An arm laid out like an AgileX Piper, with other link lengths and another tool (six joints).
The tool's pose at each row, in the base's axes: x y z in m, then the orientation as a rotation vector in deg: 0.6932, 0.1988, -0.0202, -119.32, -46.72, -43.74; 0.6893, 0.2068, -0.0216, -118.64, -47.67, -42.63; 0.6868, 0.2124, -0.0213, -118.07, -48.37, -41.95; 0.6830, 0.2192, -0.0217, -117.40, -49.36, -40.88; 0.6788, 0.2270, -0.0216, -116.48, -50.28, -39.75; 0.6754, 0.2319, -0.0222, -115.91, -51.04, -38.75
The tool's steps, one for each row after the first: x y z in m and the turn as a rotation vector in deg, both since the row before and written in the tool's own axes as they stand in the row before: -0.0011, -0.0064, 0.0063, 1.09, -0.68, -0.31; 0.0004, -0.0048, 0.0038, 0.79, -0.40, -0.29; -0.0005, -0.0060, 0.0050, 1.05, -0.69, -0.36; 0.0001, -0.0069, 0.0056, 1.28, -0.60, -0.31; -0.0008, -0.0045, 0.0038, 0.92, -0.62, -0.22
